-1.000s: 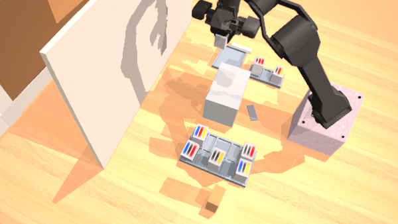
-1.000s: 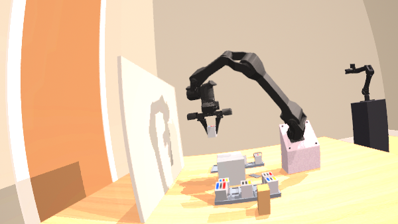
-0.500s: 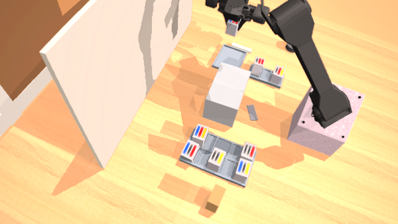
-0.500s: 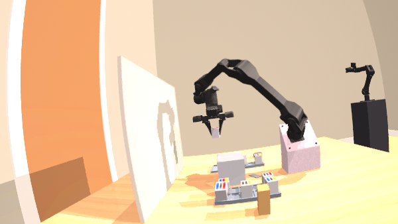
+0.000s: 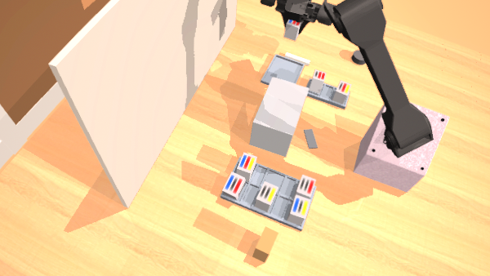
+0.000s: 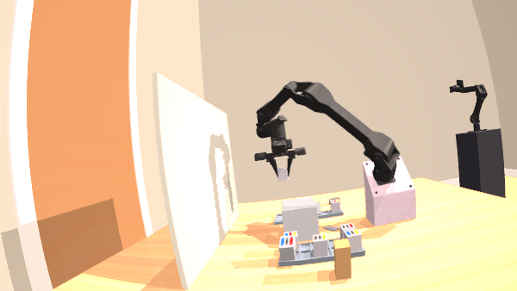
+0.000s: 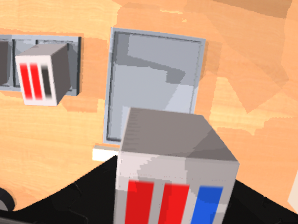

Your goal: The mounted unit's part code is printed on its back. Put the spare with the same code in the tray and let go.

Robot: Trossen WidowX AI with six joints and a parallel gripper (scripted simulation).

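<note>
The grey tray is 160 mm below my gripper tip. Also, from my gripper tip: white mounted unit: 30 mm behind, 210 mm to the left, 110 mm below; then small rack: 140 mm behind, 30 mm to the left, 160 mm below; then tall panel: 220 mm ahead, 200 mm to the left, 60 mm above.
</note>
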